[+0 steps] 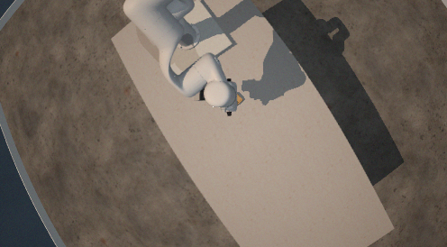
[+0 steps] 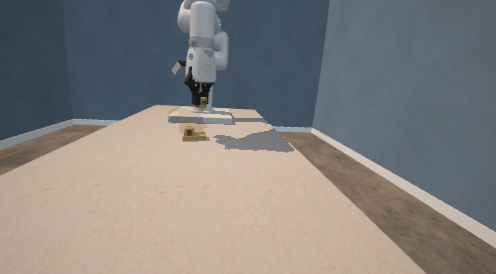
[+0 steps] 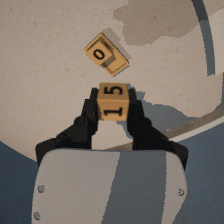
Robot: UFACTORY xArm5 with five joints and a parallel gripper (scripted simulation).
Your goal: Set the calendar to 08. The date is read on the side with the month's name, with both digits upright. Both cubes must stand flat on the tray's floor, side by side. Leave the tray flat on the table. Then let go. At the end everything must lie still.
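My gripper is now 20 mm to the left of the wooden calendar tray and 130 mm above it.
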